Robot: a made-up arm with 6 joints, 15 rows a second.
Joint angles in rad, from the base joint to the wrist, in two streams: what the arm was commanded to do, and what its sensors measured. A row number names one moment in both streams.
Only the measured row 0 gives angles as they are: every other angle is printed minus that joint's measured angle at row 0.
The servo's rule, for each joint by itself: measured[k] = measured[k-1] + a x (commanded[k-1-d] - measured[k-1]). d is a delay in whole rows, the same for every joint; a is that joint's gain. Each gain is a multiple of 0.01, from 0.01 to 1. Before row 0 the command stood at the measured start. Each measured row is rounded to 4 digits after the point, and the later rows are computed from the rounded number. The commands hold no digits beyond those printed.
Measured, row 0: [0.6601 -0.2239 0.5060 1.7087 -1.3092 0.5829]
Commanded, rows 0 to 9: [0.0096 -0.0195 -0.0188 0.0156 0.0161 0.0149]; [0.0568 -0.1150 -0.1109 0.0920 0.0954 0.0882]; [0.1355 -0.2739 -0.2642 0.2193 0.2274 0.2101]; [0.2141 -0.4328 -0.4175 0.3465 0.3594 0.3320]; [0.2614 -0.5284 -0.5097 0.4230 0.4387 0.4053]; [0.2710 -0.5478 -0.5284 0.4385 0.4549 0.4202]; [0.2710 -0.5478 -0.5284 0.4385 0.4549 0.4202]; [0.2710 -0.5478 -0.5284 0.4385 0.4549 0.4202]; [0.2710 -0.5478 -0.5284 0.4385 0.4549 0.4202]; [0.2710 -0.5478 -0.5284 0.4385 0.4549 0.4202]
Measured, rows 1 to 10: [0.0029 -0.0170 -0.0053 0.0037 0.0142 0.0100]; [0.0191 -0.1023 -0.0349 0.0249 0.0857 0.0624]; [0.0540 -0.2516 -0.0991 0.0716 0.2104 0.1614]; [0.1020 -0.4092 -0.1883 0.1376 0.3415 0.2757]; [0.1498 -0.5129 -0.2783 0.2061 0.4270 0.3625]; [0.1862 -0.5433 -0.3483 0.2619 0.4516 0.4012]; [0.2116 -0.5472 -0.3987 0.3043 0.4545 0.4139]; [0.2294 -0.5477 -0.4350 0.3365 0.4549 0.4181]; [0.2419 -0.5478 -0.4612 0.3610 0.4549 0.4195]; [0.2506 -0.5478 -0.4800 0.3796 0.4549 0.4200]
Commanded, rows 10 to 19: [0.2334 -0.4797 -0.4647 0.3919 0.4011 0.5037]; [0.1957 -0.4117 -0.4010 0.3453 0.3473 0.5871]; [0.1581 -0.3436 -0.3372 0.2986 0.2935 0.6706]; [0.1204 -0.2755 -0.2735 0.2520 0.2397 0.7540]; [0.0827 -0.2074 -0.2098 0.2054 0.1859 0.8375]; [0.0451 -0.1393 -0.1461 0.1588 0.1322 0.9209]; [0.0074 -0.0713 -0.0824 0.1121 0.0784 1.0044]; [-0.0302 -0.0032 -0.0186 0.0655 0.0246 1.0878]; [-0.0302 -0.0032 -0.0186 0.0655 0.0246 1.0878]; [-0.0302 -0.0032 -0.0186 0.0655 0.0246 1.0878]
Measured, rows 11 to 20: [0.2454 -0.4886 -0.4757 0.3826 0.4076 0.4761]; [0.2305 -0.4217 -0.4548 0.3736 0.3545 0.5505]; [0.2088 -0.3538 -0.4219 0.3556 0.3008 0.6310]; [0.1823 -0.2857 -0.3803 0.3307 0.2470 0.7134]; [0.1524 -0.2176 -0.3326 0.3006 0.1932 0.7965]; [0.1202 -0.1495 -0.2804 0.2666 0.1395 0.8798]; [0.0864 -0.0815 -0.2250 0.2295 0.0857 0.9633]; [0.0514 -0.0134 -0.1672 0.1901 0.0319 1.0467]; [0.0269 -0.0045 -0.1256 0.1602 0.0255 1.0742]; [0.0098 -0.0034 -0.0956 0.1375 0.0247 1.0833]
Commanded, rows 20 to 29: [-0.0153 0.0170 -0.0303 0.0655 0.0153 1.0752]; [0.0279 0.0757 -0.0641 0.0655 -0.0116 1.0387]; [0.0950 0.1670 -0.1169 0.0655 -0.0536 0.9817]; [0.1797 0.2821 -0.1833 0.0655 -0.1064 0.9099]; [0.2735 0.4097 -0.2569 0.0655 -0.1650 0.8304]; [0.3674 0.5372 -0.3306 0.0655 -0.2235 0.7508]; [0.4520 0.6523 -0.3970 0.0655 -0.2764 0.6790]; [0.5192 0.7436 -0.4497 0.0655 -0.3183 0.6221]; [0.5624 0.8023 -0.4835 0.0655 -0.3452 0.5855]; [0.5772 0.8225 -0.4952 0.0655 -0.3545 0.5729]
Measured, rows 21 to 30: [0.0023 0.0143 -0.0773 0.1202 0.0164 1.0779]; [0.0100 0.0677 -0.0736 0.1071 -0.0082 1.0516]; [0.0355 0.1541 -0.0857 0.0971 -0.0482 1.0048]; [0.0788 0.2655 -0.1130 0.0895 -0.0994 0.9412]; [0.1372 0.3910 -0.1533 0.0837 -0.1571 0.8670]; [0.2063 0.5182 -0.2029 0.0793 -0.2155 0.7891]; [0.2800 0.6349 -0.2572 0.0760 -0.2691 0.7153]; [0.3518 0.7295 -0.3111 0.0735 -0.3124 0.6529]; [0.4150 0.7928 -0.3594 0.0716 -0.3413 0.6077]; [0.4637 0.8186 -0.3974 0.0701 -0.3529 0.5844]
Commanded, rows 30 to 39: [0.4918 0.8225 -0.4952 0.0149 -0.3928 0.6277]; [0.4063 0.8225 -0.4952 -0.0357 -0.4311 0.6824]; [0.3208 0.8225 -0.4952 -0.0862 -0.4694 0.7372]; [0.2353 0.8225 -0.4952 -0.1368 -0.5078 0.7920]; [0.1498 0.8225 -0.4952 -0.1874 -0.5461 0.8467]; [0.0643 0.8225 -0.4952 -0.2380 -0.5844 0.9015]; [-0.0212 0.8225 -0.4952 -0.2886 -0.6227 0.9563]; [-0.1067 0.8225 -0.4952 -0.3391 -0.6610 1.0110]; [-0.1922 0.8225 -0.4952 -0.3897 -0.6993 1.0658]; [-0.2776 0.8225 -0.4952 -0.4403 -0.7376 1.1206]
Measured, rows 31 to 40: [0.4721 0.8220 -0.4248 0.0569 -0.3880 0.6134]; [0.4524 0.8224 -0.4445 0.0347 -0.4259 0.6596]; [0.4129 0.8225 -0.4587 0.0057 -0.4642 0.7116]; [0.3596 0.8225 -0.4689 -0.0285 -0.5026 0.7655]; [0.2967 0.8225 -0.4763 -0.0666 -0.5409 0.8199]; [0.2270 0.8225 -0.4816 -0.1077 -0.5792 0.8746]; [0.1525 0.8225 -0.4854 -0.1511 -0.6175 0.9293]; [0.0747 0.8225 -0.4881 -0.1962 -0.6558 0.9840]; [-0.0054 0.8225 -0.4901 -0.2426 -0.6941 1.0388]; [-0.0871 0.8225 -0.4915 -0.2900 -0.7324 1.0936]
